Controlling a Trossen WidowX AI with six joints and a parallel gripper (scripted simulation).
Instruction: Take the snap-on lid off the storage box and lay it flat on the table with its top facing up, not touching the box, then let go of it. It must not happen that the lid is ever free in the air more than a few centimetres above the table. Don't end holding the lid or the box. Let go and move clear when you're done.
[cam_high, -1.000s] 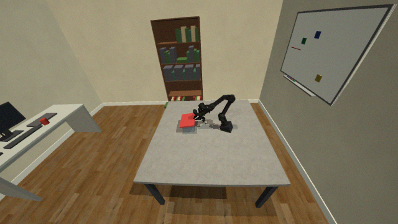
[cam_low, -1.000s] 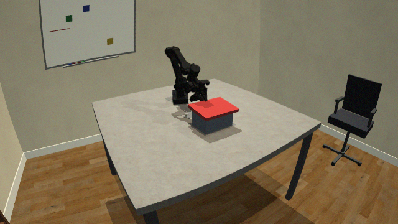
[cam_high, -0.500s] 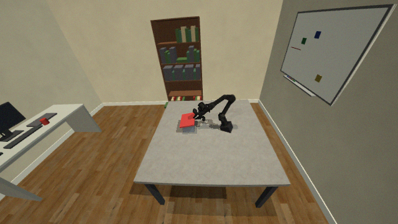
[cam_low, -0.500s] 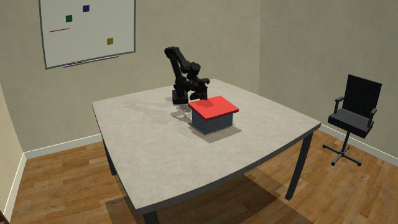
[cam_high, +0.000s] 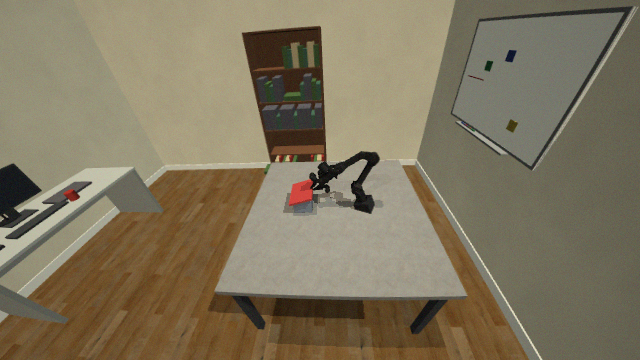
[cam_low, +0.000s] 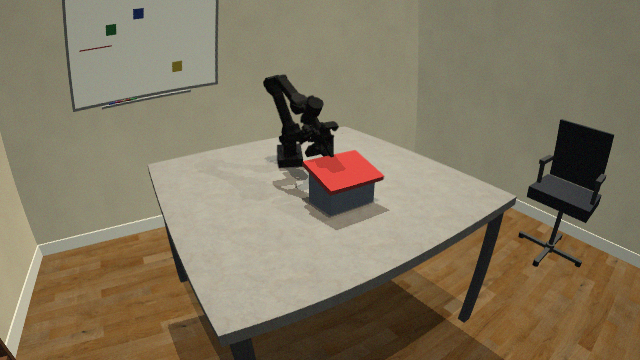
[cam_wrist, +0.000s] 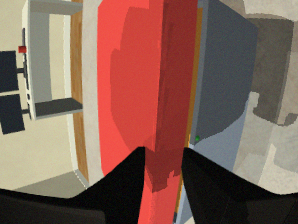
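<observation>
Right now the red lid is 10 cm ahead of my hand and 4 cm below it. Round my hand: grey storage box: 9 cm ahead, 11 cm below.
</observation>
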